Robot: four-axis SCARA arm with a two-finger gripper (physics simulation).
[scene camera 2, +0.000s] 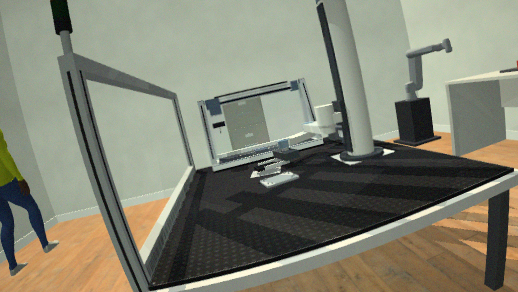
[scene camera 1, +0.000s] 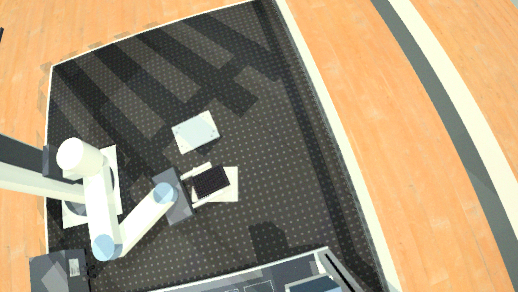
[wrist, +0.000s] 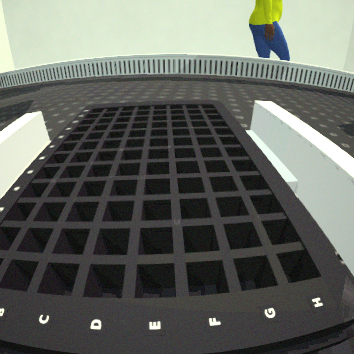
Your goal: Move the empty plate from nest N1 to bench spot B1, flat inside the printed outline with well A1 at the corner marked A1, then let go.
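Frame: origin at the arm's base, x ahead, y left, z up, level; metres.
Seen in the pictures: gripper, fingertip midpoint: (scene camera 2: 261,166) (scene camera 1: 216,177) (wrist: 148,121); arm's base at its link origin: (scene camera 2: 361,155).
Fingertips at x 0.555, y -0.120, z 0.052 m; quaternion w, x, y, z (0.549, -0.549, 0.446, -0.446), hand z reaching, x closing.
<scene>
Offsets run from my fingertips to a thing's top centre. "spot": to the spot under its first point.
The black empty plate @[0.029 m back, 0.006 m right, 0.002 m up] (scene camera 1: 210,181) (scene camera 2: 260,168) (wrist: 160,187) is between the two white fingers of my gripper (scene camera 1: 215,180) (scene camera 2: 265,166) (wrist: 148,121), which is shut on its long sides. The plate looks level, over the white bench card @[0.020 m back, 0.014 m right, 0.038 m down] (scene camera 1: 231,194) (scene camera 2: 255,175). In scene camera 1 it is turned relative to the card's edges and lies toward its left and upper part; any gap below is too small to judge. Letters B to H show along its near edge in the wrist view; A1 is not visible. The printed outline cannot be made out. The white nest @[0.049 m back, 0.207 m left, 0.018 m down] (scene camera 1: 196,132) (scene camera 2: 280,179) holds no plate.
The arm's column (scene camera 2: 356,85) stands on a white base plate. A dark box @[spot: 0.629 m back, 0.196 m right, 0.075 m up] (scene camera 1: 57,270) is at scene camera 1's lower left. A framed instrument (scene camera 2: 214,162) stands behind the card. A slotted rail @[spot: 0.449 m ahead, 0.040 m left, 0.021 m down] (wrist: 175,65) runs beyond the plate. A person (scene camera 2: 10,185) is outside the bench.
</scene>
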